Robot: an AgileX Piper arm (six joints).
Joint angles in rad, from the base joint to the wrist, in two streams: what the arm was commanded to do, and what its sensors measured. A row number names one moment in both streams.
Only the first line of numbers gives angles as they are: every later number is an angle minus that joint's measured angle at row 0.
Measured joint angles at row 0:
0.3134, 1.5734, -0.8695, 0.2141, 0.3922, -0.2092
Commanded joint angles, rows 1 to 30:
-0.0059, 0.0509, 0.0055, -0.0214, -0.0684, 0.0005
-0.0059, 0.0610, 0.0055, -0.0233, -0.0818, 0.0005
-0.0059, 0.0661, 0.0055, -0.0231, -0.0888, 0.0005
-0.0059, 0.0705, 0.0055, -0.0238, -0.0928, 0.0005
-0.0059, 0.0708, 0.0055, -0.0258, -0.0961, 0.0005
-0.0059, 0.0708, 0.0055, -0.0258, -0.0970, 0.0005
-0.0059, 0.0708, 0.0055, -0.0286, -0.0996, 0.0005
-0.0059, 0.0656, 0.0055, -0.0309, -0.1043, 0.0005
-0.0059, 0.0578, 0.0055, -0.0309, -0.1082, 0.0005
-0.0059, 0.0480, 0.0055, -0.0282, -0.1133, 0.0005
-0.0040, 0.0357, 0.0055, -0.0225, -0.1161, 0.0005
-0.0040, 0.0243, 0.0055, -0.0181, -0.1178, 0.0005
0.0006, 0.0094, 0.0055, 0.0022, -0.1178, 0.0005
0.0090, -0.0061, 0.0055, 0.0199, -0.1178, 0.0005
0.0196, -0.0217, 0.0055, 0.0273, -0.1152, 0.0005
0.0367, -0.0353, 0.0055, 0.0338, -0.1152, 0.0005
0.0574, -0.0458, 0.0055, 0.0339, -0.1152, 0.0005
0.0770, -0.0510, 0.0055, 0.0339, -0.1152, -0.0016
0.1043, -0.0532, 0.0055, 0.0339, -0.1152, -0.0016
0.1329, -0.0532, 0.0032, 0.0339, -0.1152, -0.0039
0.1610, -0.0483, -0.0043, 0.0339, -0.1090, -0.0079
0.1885, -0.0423, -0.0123, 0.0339, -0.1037, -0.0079
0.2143, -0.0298, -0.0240, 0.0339, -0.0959, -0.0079
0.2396, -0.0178, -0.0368, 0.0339, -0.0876, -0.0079
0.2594, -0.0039, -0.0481, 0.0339, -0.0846, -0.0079
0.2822, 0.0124, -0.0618, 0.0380, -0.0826, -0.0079
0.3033, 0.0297, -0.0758, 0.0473, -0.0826, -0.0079
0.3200, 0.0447, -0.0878, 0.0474, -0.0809, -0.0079
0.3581, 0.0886, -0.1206, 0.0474, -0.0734, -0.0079
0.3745, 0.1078, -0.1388, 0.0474, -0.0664, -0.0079
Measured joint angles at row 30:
0.3159, 0.0396, -0.0842, 0.0413, -0.0819, -0.0018
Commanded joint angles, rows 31 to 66:
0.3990, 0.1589, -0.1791, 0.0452, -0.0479, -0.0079
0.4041, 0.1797, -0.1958, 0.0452, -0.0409, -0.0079
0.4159, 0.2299, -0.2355, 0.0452, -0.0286, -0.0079
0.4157, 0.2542, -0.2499, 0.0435, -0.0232, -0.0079
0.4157, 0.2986, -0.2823, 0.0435, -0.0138, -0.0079
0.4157, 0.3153, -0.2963, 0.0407, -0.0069, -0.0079
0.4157, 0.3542, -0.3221, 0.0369, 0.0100, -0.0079
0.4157, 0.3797, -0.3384, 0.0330, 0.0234, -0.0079
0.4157, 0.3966, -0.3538, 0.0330, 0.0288, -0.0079
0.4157, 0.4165, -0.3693, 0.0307, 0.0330, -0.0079
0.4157, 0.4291, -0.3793, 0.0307, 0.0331, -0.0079
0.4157, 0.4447, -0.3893, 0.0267, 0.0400, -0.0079
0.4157, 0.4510, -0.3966, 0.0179, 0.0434, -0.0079
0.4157, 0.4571, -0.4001, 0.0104, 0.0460, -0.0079
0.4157, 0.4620, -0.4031, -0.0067, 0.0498, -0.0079
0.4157, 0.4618, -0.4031, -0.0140, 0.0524, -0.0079
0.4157, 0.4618, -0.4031, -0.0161, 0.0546, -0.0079
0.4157, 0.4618, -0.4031, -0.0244, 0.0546, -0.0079
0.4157, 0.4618, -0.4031, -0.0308, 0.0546, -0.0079
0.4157, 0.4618, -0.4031, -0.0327, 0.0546, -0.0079
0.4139, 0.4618, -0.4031, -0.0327, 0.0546, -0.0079
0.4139, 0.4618, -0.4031, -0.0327, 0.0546, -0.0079
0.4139, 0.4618, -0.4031, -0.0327, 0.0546, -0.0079
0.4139, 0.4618, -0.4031, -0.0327, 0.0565, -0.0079
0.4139, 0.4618, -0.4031, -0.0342, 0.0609, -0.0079
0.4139, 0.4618, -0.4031, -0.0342, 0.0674, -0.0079
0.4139, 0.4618, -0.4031, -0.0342, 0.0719, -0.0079
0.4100, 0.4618, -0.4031, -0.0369, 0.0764, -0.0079
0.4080, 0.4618, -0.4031, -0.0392, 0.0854, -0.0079
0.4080, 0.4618, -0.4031, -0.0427, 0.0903, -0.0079
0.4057, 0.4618, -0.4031, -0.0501, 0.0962, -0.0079
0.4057, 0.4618, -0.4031, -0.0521, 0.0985, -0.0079
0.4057, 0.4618, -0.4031, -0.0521, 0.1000, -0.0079
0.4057, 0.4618, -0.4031, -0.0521, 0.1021, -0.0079
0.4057, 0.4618, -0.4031, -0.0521, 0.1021, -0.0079
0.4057, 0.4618, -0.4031, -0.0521, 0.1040, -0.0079
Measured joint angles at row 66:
0.4118, 0.4604, -0.3967, -0.0417, 0.0941, -0.0040
